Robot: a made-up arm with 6 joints.
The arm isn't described. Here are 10 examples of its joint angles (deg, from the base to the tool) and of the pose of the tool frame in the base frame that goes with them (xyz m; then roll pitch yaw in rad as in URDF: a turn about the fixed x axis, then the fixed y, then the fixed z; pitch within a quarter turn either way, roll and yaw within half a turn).
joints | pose
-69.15 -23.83 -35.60 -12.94 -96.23 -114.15 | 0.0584 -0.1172 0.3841 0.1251 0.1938 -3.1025
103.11 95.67 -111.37 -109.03 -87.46 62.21 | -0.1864 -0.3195 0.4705 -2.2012 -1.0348 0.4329
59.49 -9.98 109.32 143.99 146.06 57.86 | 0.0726 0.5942 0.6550 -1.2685 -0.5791 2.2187
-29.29 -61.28 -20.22 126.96 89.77 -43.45 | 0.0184 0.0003 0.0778 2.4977 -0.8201 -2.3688
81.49 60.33 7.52 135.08 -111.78 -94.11 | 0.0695 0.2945 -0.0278 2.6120 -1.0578 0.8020
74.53 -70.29 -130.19 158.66 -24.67 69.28 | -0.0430 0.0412 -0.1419 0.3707 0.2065 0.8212
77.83 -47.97 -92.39 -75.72 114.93 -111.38 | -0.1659 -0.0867 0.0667 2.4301 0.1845 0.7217
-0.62 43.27 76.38 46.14 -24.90 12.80 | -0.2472 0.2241 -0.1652 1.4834 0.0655 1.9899
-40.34 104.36 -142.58 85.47 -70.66 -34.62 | -0.4187 -0.1089 0.1715 -2.4121 -1.0112 1.1244
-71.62 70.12 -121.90 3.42 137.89 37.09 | -0.2679 0.5788 0.3273 2.6176 1.0032 1.1734
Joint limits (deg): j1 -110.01..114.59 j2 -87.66..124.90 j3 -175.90..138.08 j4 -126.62..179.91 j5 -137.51..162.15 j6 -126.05..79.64
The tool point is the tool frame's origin. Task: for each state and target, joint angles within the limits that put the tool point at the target. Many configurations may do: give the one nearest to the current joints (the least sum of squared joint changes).
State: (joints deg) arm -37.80 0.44 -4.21 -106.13 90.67 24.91
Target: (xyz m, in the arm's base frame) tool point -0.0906 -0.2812 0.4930
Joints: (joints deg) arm -53.65 35.73 -2.33 -110.81 105.10 32.21
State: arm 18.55 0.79 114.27 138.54 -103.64 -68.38
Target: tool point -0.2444 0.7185 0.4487
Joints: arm 9.63 -0.26 107.23 164.61 -110.03 -39.10
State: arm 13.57 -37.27 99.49 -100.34 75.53 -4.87
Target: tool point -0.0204 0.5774 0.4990
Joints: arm -8.69 -58.99 114.72 -106.62 82.17 -2.89
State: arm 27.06 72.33 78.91 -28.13 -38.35 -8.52
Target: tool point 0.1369 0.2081 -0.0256
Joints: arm 31.49 83.60 104.28 -2.02 -50.38 17.44
